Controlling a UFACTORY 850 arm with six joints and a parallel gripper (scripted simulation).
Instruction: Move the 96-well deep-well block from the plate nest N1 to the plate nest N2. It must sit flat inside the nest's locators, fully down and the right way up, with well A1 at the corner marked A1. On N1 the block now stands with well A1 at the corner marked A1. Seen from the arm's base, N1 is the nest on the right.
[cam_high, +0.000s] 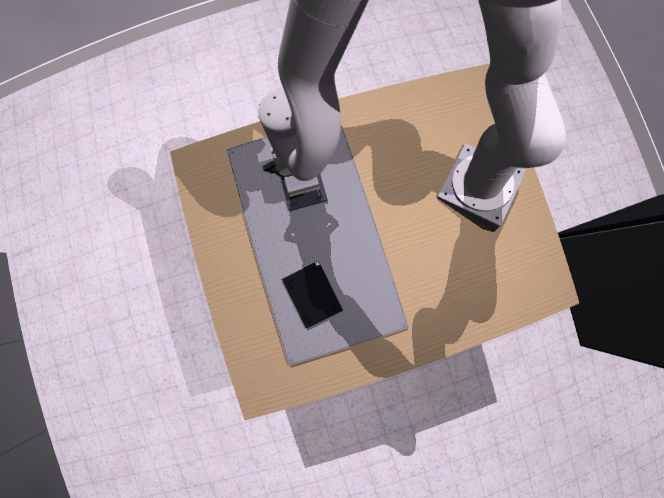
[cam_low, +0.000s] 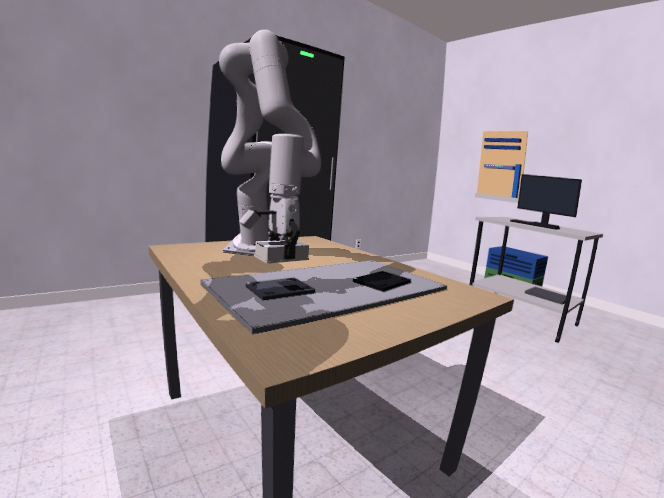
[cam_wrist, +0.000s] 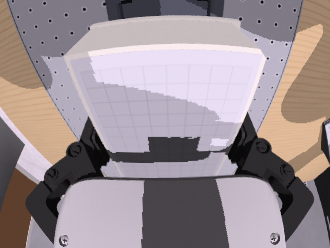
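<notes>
My hand is 340 mm to the right of the plate nest N2, 110 mm above it and 80 mm short of it. From my hand the other things lie so: plate nest N1: 110 mm below; then white deep-well block: right at my hand.
</notes>
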